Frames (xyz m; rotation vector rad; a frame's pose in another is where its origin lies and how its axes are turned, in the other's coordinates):
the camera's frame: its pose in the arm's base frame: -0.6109 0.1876 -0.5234 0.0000 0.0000 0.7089
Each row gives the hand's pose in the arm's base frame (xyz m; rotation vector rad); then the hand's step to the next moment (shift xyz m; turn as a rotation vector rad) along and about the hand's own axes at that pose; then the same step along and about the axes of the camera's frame.
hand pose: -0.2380 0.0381 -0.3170 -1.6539 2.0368 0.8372
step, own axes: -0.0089 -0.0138 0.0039 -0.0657 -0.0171 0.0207
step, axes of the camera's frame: 0.0163 -0.0043 -0.0001 0.0621 0.0259 0.0225
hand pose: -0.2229 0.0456 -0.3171 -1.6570 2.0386 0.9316
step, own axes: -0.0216 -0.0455 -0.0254 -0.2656 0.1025 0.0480
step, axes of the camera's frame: 0.0358 -0.0387 0.0199 0.1251 0.2033 0.1624
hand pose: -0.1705 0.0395 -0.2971 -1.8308 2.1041 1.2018
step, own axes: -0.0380 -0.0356 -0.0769 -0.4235 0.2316 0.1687
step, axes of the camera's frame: 0.0449 -0.0589 0.0561 0.1610 0.4278 0.2291
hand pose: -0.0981 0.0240 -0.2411 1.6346 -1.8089 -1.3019
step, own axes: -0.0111 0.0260 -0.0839 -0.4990 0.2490 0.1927
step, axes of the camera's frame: 0.0248 -0.0530 0.0665 0.2038 0.4922 0.2536
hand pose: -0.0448 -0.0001 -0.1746 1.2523 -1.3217 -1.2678
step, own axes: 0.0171 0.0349 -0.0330 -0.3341 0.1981 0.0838
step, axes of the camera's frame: 0.0075 -0.0346 0.0367 0.1650 0.2980 0.2047
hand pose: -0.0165 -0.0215 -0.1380 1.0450 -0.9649 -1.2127
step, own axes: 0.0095 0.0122 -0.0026 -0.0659 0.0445 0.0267
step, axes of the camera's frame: -0.0006 -0.0108 0.0114 0.0256 0.0637 0.0482
